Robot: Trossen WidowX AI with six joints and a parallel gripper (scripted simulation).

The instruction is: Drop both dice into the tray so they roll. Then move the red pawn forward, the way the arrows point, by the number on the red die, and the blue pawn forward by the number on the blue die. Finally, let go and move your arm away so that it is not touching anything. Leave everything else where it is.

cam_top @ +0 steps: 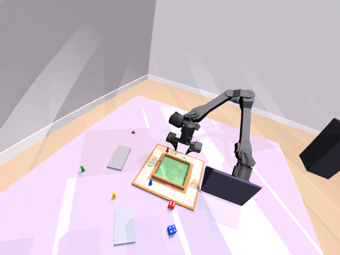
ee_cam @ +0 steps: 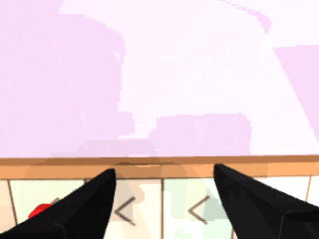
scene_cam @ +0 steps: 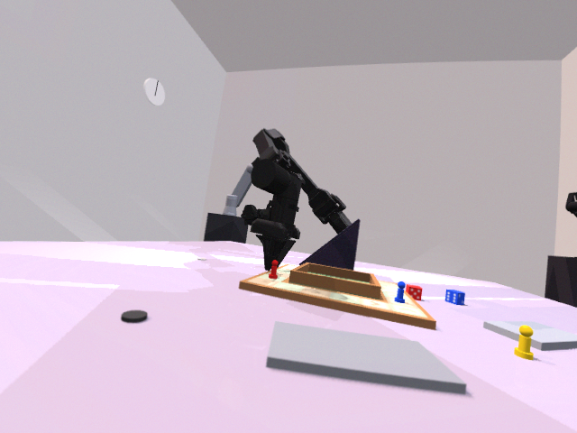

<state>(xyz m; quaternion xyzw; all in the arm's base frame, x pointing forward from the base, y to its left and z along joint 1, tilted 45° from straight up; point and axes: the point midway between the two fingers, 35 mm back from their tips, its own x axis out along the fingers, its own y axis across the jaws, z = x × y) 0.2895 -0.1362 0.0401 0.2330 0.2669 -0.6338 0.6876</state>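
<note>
The red pawn lies 7 cm ahead of my gripper tip, 3 cm to the left of it and 1 cm above it. From my gripper tip the other things lie so: blue pawn (6 cm ahead, 25 cm to the left, 1 cm above); then green tray (14 cm to the left, 1 cm below); then black disc (32 cm ahead, 1 cm to the right, 1 cm below).
</note>
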